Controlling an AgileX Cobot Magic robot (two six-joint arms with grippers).
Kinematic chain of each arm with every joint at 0, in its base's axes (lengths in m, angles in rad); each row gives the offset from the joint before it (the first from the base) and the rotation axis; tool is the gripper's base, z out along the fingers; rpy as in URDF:
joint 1: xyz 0 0 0.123 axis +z
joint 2: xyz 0 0 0 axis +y
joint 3: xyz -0.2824 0 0.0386 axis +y
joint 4: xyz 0.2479 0 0.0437 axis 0.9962 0 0.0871
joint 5: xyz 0 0 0 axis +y
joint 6: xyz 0.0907 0 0.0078 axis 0.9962 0 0.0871
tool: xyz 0 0 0 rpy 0 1.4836 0
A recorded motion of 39 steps. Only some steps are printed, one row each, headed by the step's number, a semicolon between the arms.
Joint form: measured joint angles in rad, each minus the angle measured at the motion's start. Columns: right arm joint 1, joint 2, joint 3, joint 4, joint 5, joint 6; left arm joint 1, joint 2, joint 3, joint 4, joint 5, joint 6.
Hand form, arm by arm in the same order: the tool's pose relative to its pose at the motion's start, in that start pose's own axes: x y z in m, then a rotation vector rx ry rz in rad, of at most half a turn. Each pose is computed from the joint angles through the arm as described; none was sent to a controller.
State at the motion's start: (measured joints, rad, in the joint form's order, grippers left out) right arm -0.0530 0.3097 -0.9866 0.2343 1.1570 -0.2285; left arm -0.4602 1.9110 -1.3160 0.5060 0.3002 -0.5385
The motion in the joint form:
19: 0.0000 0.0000 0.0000 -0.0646 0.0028 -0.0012; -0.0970 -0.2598 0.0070 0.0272 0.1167 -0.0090
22: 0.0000 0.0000 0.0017 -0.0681 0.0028 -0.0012; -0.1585 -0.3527 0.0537 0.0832 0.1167 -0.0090
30: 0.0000 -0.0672 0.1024 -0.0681 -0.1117 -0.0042; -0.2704 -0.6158 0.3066 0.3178 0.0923 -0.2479
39: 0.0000 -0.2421 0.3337 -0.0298 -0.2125 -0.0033; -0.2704 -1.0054 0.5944 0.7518 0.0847 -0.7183
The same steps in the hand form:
19: 0.0014 -0.0052 -0.0002 0.0570 0.0162 -0.0271; -0.0385 -0.0190 -0.1019 0.0196 -0.1604 0.0336
22: 0.0018 -0.0055 0.0002 0.0599 0.0185 -0.0282; -0.0363 -0.0325 -0.1351 0.0477 -0.2235 0.1103
30: 0.0166 -0.0059 0.0071 0.0798 -0.0605 -0.0288; 0.0090 -0.0372 -0.1964 0.0899 -0.3217 0.1403
39: 0.0672 -0.0008 0.0241 0.0629 -0.1117 -0.0008; 0.0634 0.0086 -0.2643 0.0458 -0.5604 0.0172

